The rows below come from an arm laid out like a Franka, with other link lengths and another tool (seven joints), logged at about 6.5 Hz.
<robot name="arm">
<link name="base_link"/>
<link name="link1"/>
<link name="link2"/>
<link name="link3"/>
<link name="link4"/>
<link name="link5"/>
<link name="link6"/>
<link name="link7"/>
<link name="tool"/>
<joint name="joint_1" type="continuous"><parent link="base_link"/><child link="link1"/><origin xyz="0.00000 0.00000 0.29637" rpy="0.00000 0.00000 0.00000"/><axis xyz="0 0 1"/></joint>
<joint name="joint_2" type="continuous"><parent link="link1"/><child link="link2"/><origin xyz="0.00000 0.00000 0.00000" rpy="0.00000 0.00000 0.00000"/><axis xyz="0 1 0"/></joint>
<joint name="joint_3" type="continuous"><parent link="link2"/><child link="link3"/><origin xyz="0.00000 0.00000 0.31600" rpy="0.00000 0.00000 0.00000"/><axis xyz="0 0 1"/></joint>
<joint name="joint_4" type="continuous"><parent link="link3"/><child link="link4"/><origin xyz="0.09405 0.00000 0.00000" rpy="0.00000 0.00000 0.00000"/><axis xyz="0 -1 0"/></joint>
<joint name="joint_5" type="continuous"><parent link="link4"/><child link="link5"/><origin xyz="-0.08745 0.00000 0.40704" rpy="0.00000 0.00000 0.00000"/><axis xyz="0 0 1"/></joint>
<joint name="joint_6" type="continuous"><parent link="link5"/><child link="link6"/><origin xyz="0.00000 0.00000 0.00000" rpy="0.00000 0.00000 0.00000"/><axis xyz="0 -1 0"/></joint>
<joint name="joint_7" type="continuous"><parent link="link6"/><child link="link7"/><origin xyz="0.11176 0.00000 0.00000" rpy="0.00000 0.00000 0.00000"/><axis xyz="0 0 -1"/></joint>
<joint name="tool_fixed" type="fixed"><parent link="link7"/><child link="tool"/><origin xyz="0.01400 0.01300 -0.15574" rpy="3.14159 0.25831 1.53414"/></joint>
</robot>
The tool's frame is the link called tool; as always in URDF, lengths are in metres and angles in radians. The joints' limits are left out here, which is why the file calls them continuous.
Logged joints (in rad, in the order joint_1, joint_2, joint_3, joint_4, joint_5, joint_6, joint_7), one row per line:
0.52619 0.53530 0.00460 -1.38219 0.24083 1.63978 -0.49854
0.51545 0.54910 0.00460 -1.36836 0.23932 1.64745 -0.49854
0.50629 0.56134 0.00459 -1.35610 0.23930 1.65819 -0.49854
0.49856 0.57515 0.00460 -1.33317 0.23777 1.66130 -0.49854
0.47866 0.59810 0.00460 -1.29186 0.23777 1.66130 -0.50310
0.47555 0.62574 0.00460 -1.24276 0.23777 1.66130 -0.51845
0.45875 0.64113 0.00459 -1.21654 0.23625 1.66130 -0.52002
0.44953 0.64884 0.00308 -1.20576 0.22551 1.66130 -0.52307
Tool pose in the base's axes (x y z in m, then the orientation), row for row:
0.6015 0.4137 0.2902 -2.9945 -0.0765 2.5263
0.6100 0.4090 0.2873 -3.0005 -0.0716 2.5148
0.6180 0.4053 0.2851 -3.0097 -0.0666 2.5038
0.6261 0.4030 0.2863 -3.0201 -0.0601 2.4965
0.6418 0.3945 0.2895 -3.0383 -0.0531 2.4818
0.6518 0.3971 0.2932 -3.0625 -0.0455 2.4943
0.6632 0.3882 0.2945 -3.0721 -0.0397 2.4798
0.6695 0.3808 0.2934 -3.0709 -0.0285 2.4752
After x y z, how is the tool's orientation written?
As angles about the fixed x, y, z axes (roll, pitch, yaw), in radians.
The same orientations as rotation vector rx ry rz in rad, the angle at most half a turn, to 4 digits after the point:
-0.9061 -2.8800 0.1770
-0.9254 -2.8804 0.1700
-0.9446 -2.8822 0.1585
-0.9592 -2.8875 0.1465
-0.9858 -2.8921 0.1231
-0.9743 -2.9133 0.0930
-0.9988 -2.9140 0.0814
-1.0093 -2.9208 0.0889

